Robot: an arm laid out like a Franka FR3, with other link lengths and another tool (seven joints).
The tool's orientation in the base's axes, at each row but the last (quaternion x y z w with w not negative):
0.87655 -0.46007 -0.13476 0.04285
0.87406 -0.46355 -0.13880 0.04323
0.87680 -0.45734 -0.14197 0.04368
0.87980 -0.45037 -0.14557 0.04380
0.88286 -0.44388 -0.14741 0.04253
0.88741 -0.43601 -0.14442 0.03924
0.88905 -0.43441 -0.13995 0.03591
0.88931 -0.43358 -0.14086 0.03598
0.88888 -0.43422 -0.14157 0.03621
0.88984 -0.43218 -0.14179 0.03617
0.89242 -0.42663 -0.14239 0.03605
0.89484 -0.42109 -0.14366 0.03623
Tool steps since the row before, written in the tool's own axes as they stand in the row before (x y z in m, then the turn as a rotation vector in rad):
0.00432 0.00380 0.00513 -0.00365 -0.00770 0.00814
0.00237 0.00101 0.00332 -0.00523 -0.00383 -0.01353
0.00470 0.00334 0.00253 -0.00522 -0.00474 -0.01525
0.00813 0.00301 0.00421 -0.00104 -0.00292 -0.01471
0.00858 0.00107 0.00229 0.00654 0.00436 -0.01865
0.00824 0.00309 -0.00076 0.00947 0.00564 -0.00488
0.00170 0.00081 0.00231 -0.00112 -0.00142 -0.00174
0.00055 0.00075 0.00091 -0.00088 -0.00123 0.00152
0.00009 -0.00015 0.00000 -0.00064 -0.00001 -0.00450
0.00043 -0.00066 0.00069 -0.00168 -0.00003 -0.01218
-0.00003 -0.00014 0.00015 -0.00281 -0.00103 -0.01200
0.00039 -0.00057 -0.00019 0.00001 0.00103 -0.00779
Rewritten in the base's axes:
-0.00210 -0.00546 -0.00502 0.00191 0.00780 -0.00863
-0.00048 -0.00234 -0.00345 0.00410 0.00575 0.01324
-0.00082 -0.00562 -0.00271 0.00532 0.00618 0.01469
0.00090 -0.00810 -0.00515 0.00605 0.00177 0.01365
0.00332 -0.00735 -0.00387 0.00587 -0.00887 0.01721
0.00263 -0.00842 -0.00050 0.00259 -0.01119 0.00366
-0.00027 -0.00170 -0.00243 0.00092 0.00166 0.00165
-0.00051 -0.00084 -0.00085 -0.00001 0.00154 -0.00149
0.00017 0.00002 -0.00005 0.00091 0.00024 0.00445
0.00056 0.00012 -0.00088 0.00249 0.00062 0.01202
0.00004 0.00012 -0.00016 0.00252 0.00214 0.01192
0.00071 0.00006 -0.00001 0.00148 -0.00111 0.00764

